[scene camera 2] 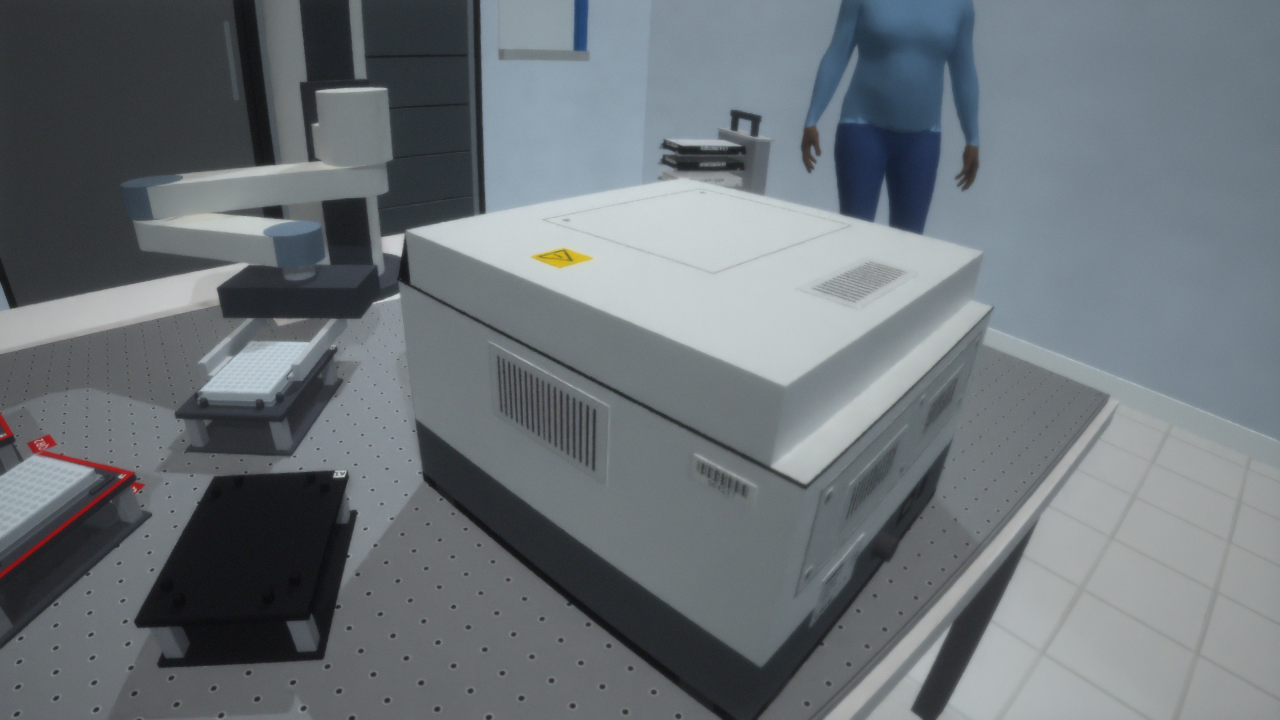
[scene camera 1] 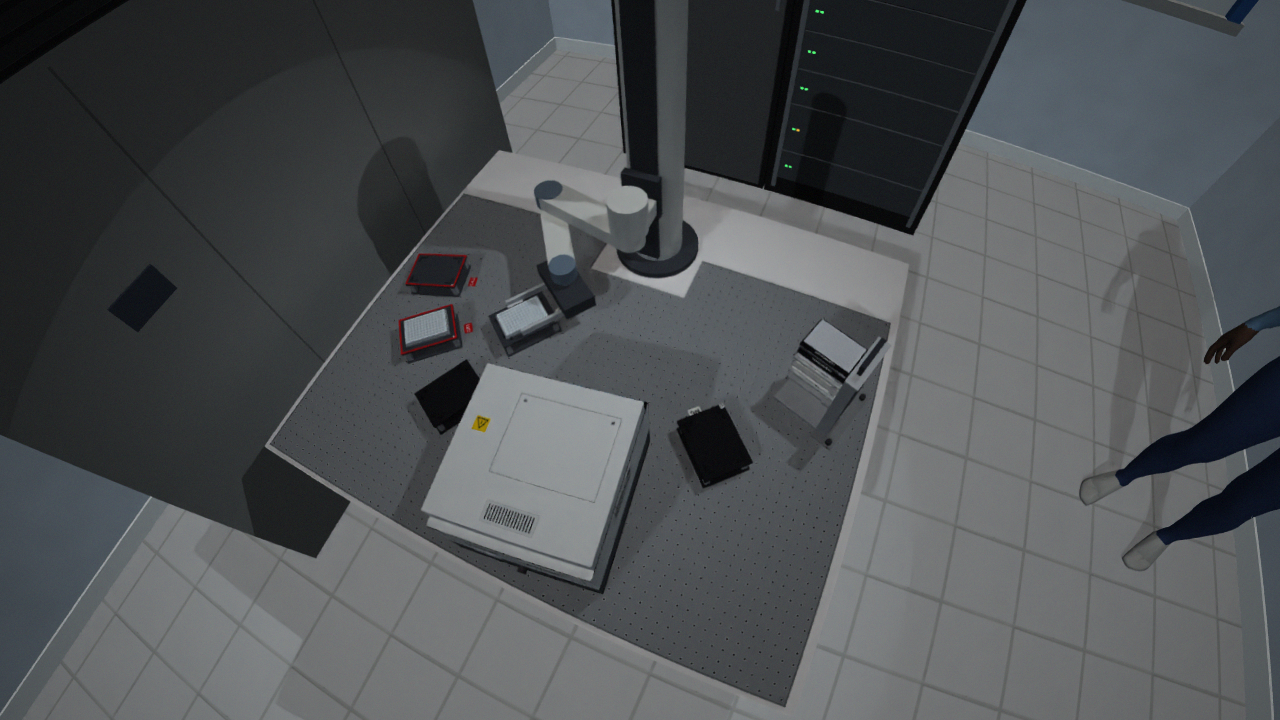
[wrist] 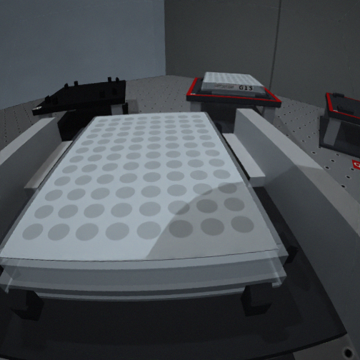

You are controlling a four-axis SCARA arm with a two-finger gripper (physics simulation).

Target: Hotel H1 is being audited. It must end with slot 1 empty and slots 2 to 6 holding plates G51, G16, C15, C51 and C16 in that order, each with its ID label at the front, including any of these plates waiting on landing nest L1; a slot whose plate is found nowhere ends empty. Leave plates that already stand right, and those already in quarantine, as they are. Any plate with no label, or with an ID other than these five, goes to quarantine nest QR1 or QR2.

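Places are measured from the arm's base along level axes (x ahead, y left, z up), in centimetres.
Pixels of known places: gripper, fingertip midpoint: [scene camera 2: 249,372] [scene camera 1: 513,318]; arm's base, origin of the base link: [scene camera 1: 657,246].
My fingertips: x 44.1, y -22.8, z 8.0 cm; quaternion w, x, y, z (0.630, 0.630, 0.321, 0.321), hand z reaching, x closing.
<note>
Ahead of a thing's pixels: the offset from my fingertips to its middle.
A white well plate {dz -1.0, dx -1.8, dy +1.3 cm} [scene camera 1: 521,317] [scene camera 2: 248,372] [wrist: 135,192] lies level on a dark nest {dz -3.8, dx -1.9, dy +1.3 cm} [scene camera 2: 234,412] [wrist: 150,332]; its near face in the wrist view shows no label. My gripper [scene camera 1: 529,311] [scene camera 2: 273,358] [wrist: 145,127] is shut on this plate, its finger pads along both long sides. A plate marked G15 {dz -1.0, dx +11.5, dy -22.8 cm} [scene camera 1: 426,328] [scene camera 2: 35,492] [wrist: 232,81] stands on a red-rimmed quarantine nest. The other red-rimmed nest {dz -4.0, dx -7.3, dy -33.3 cm} [scene camera 1: 436,270] [wrist: 345,112] is empty. Landing nest L1 {dz -3.8, dx +25.2, dy -5.0 cm} [scene camera 1: 447,395] [scene camera 2: 246,546] [wrist: 87,95] is empty. Hotel H1 {dz +8.0, dx -9.6, dy +81.9 cm} [scene camera 1: 844,402] [scene camera 2: 758,162] holds several plates; their IDs are unreadable here.
A large white instrument {dz +6.0, dx +36.1, dy +31.1 cm} [scene camera 1: 537,447] [scene camera 2: 689,259] stands beside L1, between it and another black nest {dz -4.0, dx +11.5, dy +60.6 cm} [scene camera 1: 713,445] nearer the hotel. The arm's column [scene camera 1: 671,134] rises at the back edge of the perforated table. A person [scene camera 2: 895,116] stands beyond the table on the hotel's side.
</note>
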